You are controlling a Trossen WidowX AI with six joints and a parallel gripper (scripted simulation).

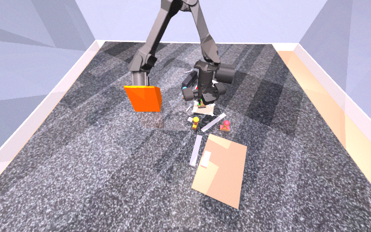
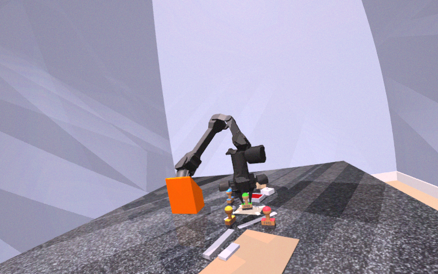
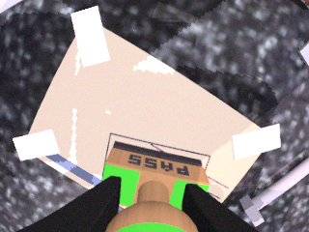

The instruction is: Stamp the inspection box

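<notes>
Right now the green stamp is right at my gripper tip. Round my gripper tip: red ink pad: 100 mm to the left, 20 mm below, 20 mm ahead; white card: 30 mm below, 10 mm to the right, 10 mm ahead; blue-knobbed stamp: 80 mm to the left, 80 mm behind.
</notes>
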